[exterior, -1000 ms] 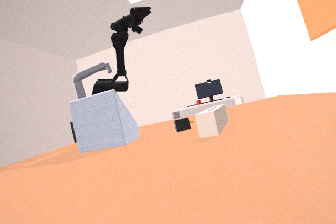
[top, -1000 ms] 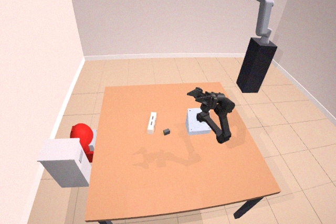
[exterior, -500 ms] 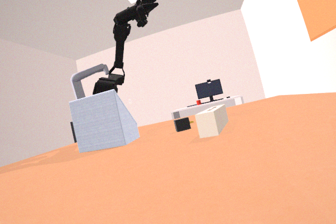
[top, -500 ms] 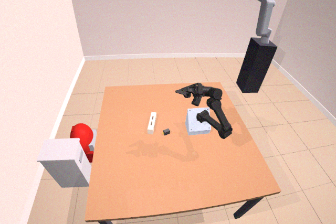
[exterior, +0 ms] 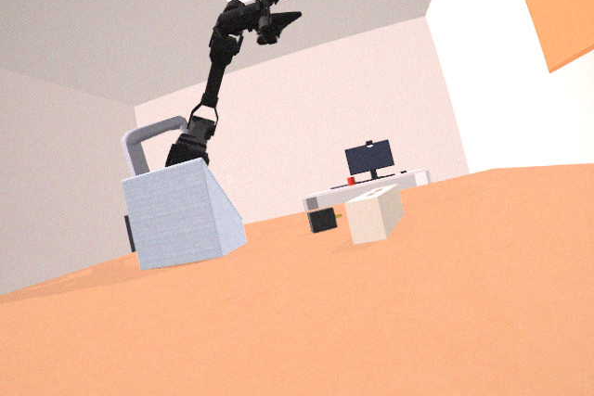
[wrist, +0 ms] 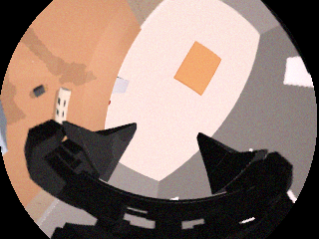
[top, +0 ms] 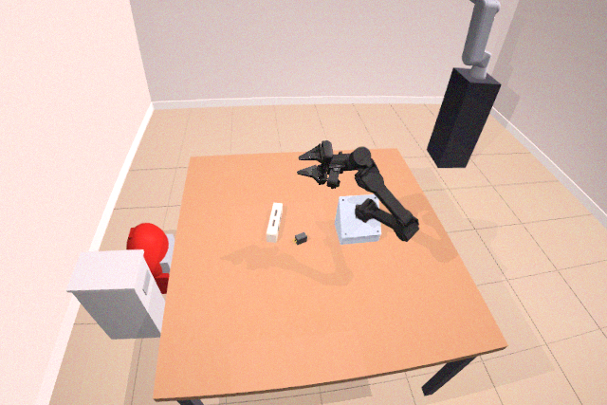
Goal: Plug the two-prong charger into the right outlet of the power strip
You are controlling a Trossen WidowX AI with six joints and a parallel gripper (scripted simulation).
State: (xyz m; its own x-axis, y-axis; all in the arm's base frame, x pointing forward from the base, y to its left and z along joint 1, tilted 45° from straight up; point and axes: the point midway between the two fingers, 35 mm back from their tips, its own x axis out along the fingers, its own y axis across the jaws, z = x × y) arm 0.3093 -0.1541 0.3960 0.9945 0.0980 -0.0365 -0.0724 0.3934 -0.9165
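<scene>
My gripper tip is 30 mm past the two-prong charger, 110 mm to the left of it and 520 mm above it.
</scene>
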